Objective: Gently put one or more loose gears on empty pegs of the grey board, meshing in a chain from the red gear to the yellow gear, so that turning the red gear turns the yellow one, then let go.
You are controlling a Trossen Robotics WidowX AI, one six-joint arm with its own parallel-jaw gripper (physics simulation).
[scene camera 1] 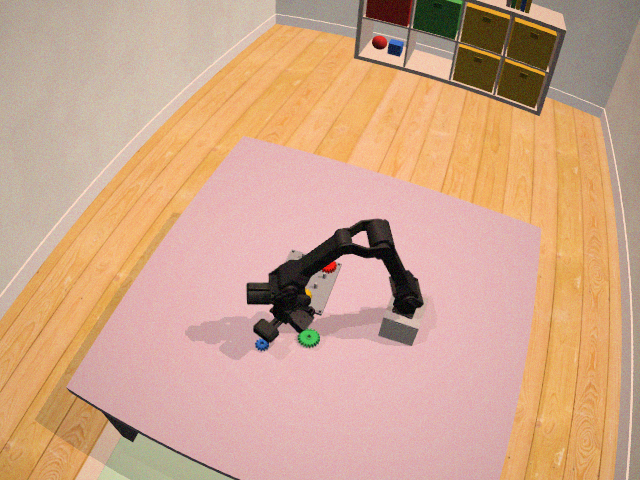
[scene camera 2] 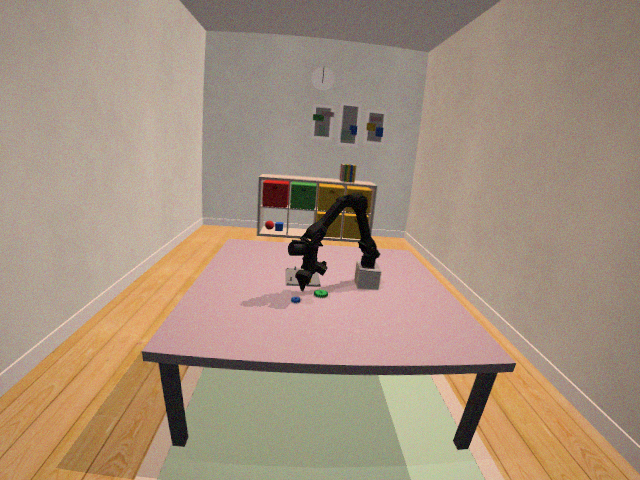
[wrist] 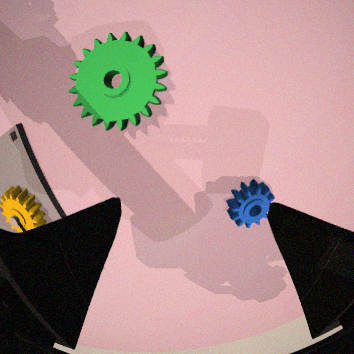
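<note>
The green gear lies flat on the table. The smaller blue gear lies apart from it. My gripper is open and empty, above the table near both loose gears. In the wrist view the blue gear shows beside the right fingertip. The grey board is partly hidden by the arm. The red gear is at its far end. The yellow gear is partly covered, with bare pegs between them.
The arm's grey base block stands on the pink table, to the right of the board. The arm arches over the board. A shelf unit stands against the far wall, away from the table.
</note>
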